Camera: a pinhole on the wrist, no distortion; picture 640 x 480 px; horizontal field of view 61.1 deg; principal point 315.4 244.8 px. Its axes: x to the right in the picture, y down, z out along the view. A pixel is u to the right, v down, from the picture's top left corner.
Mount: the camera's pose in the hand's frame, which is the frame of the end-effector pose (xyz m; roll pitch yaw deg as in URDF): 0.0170 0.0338 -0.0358 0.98 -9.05 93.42
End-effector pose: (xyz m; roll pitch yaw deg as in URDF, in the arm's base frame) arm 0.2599 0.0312 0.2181 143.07 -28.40 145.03
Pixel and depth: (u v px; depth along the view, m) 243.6 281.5 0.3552
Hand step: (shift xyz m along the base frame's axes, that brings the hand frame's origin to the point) -0.0417 0.1872 -0.2508
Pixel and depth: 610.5 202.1 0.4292
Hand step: 0.1170 0.4235 -0.1700
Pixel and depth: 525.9 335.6 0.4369
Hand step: 0.1420 0.3364 -0.2559
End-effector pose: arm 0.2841 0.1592 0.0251 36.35 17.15 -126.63
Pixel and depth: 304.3 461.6 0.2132
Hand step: -0.0778 0.0819 0.1482
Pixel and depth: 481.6 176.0 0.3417
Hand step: -0.1850 -0.0504 0.2746
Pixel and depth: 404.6 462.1 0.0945
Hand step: -0.0091 0.0047 0.0704
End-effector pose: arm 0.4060 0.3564 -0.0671 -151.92 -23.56 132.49
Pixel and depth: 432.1 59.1 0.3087
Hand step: -0.2108 0.1120 -0.1988
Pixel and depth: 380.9 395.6 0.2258
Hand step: -0.0758 -0.0232 -0.1815
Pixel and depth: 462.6 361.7 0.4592
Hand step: -0.1679 -0.0195 -0.4198
